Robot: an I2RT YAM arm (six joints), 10 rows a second.
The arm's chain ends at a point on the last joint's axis. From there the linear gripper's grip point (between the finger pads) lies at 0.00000 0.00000 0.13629 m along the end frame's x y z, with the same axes.
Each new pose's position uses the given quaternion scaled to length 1; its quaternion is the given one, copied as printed.
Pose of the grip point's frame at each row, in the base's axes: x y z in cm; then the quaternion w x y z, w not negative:
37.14 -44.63 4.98 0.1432 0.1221 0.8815 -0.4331
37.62 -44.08 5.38 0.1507 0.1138 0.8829 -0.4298
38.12 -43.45 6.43 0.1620 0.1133 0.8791 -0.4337
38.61 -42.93 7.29 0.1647 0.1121 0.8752 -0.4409
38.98 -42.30 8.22 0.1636 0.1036 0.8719 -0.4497
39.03 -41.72 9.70 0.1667 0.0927 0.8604 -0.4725
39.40 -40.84 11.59 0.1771 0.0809 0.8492 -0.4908
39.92 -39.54 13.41 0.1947 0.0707 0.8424 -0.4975
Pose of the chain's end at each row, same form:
35.14 -33.75 12.94 0.1432 0.1221 0.8815 -0.4331
35.33 -33.27 13.35 0.1507 0.1138 0.8829 -0.4298
35.58 -32.56 14.22 0.1620 0.1133 0.8791 -0.4337
36.03 -31.91 14.88 0.1647 0.1121 0.8752 -0.4409
36.36 -31.15 15.61 0.1636 0.1036 0.8719 -0.4497
36.31 -30.22 16.49 0.1667 0.0927 0.8604 -0.4725
36.38 -29.09 17.80 0.1771 0.0809 0.8492 -0.4908
36.41 -27.74 19.26 0.1947 0.0707 0.8424 -0.4975

